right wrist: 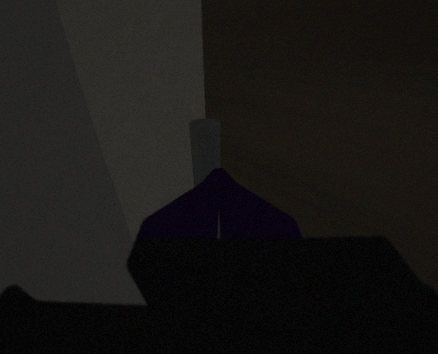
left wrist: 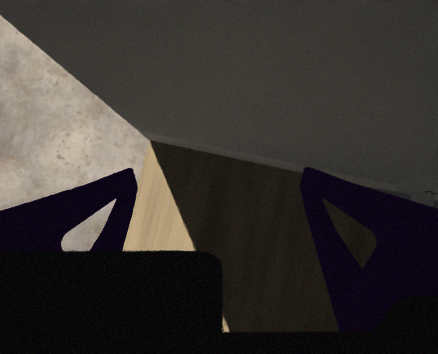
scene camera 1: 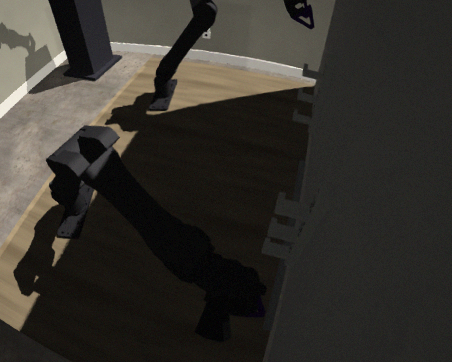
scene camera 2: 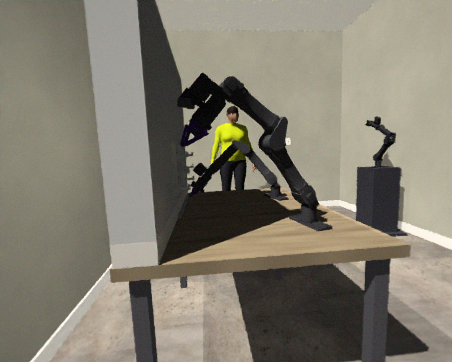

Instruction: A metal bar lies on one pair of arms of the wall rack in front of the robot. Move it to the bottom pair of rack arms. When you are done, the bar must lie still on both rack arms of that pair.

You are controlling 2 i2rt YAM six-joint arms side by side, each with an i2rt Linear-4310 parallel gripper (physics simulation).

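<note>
The grey metal bar (scene camera 1: 275, 295) (right wrist: 205, 150) runs along the wall. In scene camera 1 it appears to line up with the lowest pair of rack arms (scene camera 1: 275, 247) (scene camera 1: 301, 117); its contact with both arms is too dark to confirm. My right gripper (scene camera 1: 262, 314) (scene camera 2: 193, 193) (right wrist: 218, 176) is shut and empty, low near the wall, with its fingertips overlapping the bar near its end in the right wrist view; whether they touch it cannot be told. My left gripper (scene camera 1: 311, 24) (scene camera 2: 185, 143) (left wrist: 218, 177) is open and empty, high beside the wall, above the rack arms.
The tall grey wall panel (scene camera 1: 380, 200) (scene camera 2: 165, 150) (left wrist: 280, 75) carries the rack arms, with more pairs above the lowest. It stands along the edge of the wooden table (scene camera 2: 350, 240). A person in yellow (scene camera 2: 232, 137) stands beyond the table. A dark pedestal (scene camera 2: 378, 195) bears another arm.
</note>
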